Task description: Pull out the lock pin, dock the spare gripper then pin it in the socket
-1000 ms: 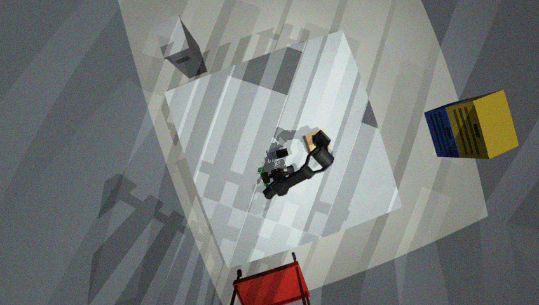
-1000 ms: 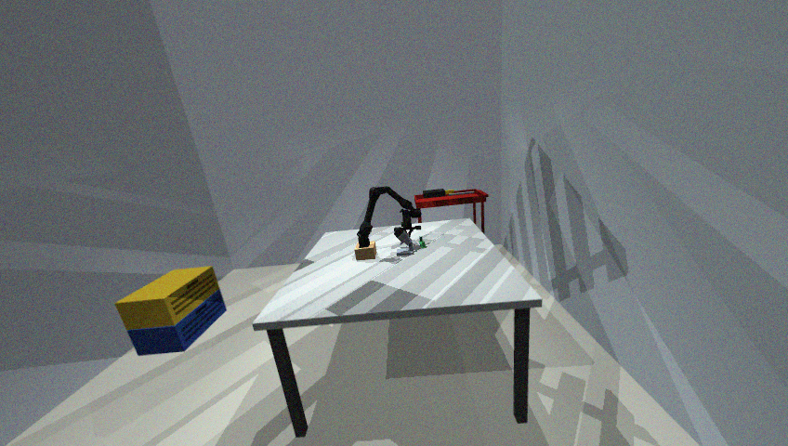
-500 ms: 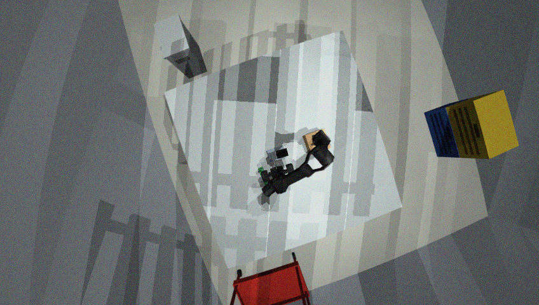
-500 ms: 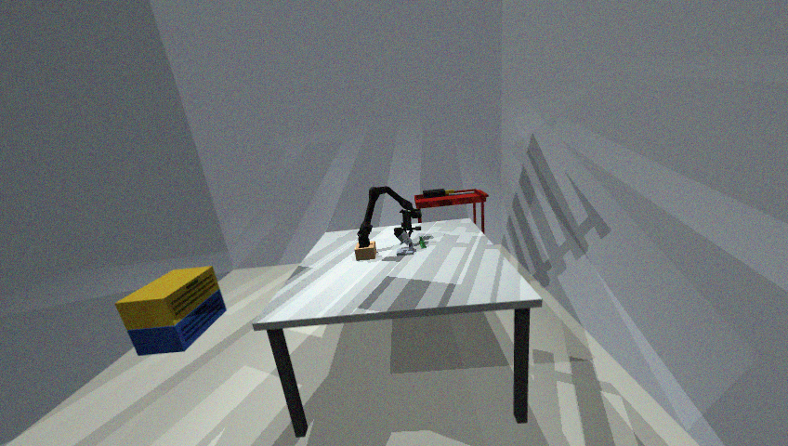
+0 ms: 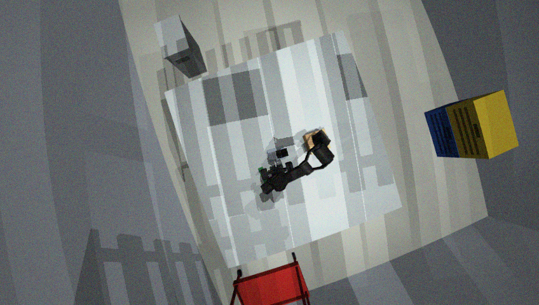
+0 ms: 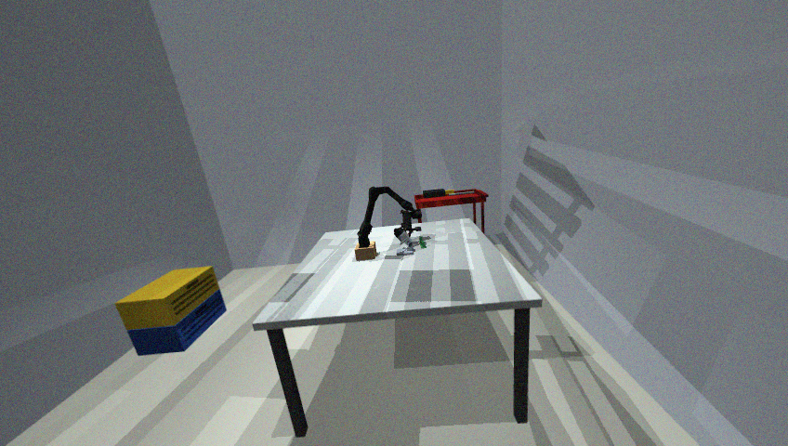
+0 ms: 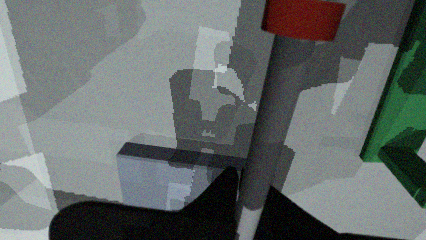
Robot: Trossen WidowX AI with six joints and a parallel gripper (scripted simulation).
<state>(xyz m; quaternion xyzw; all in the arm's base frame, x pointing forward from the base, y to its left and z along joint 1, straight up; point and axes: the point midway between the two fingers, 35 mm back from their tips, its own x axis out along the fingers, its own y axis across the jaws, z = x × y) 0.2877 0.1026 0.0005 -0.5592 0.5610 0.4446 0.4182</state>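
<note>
Right now my gripper tip is 7 cm to the left of the grey mount and 1 cm past it. From my gripper tip the other things lie so: spare gripper: 7 cm to the right, 7 cm above, 3 cm behind; then green part: 9 cm ahead, 6 cm to the left, 3 cm below.
</note>
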